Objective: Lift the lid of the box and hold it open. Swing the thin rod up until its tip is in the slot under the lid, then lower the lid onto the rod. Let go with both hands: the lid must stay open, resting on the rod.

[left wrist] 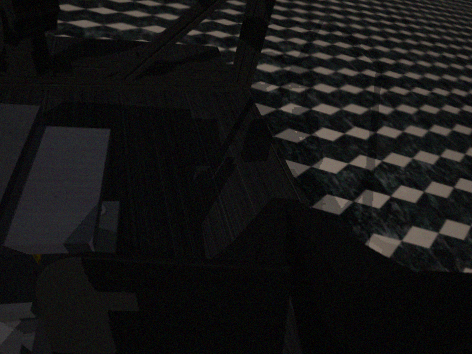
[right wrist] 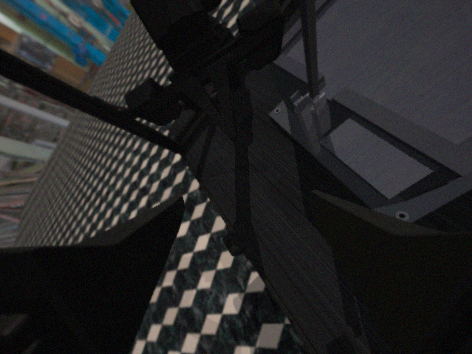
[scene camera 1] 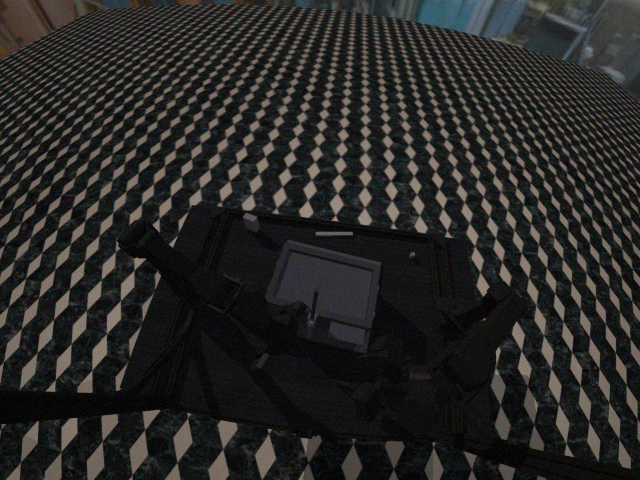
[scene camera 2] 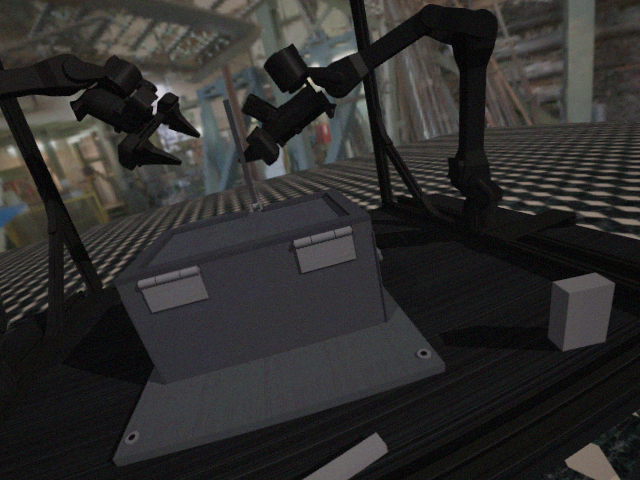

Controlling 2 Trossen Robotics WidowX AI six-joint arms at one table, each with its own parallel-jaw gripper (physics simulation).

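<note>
The grey box stands on its base plate with the lid lying closed. The thin rod stands nearly upright from its bracket at the box's far side. My left gripper is shut and empty, its tip close beside the rod at mid height. My right gripper is open and empty, hanging in the air well to the left of the rod in scene camera 2, above the box's level.
The box sits on a dark board over a checkered floor. A white strip, a small white block and a small knob lie on the board. A black stand post rises behind the box.
</note>
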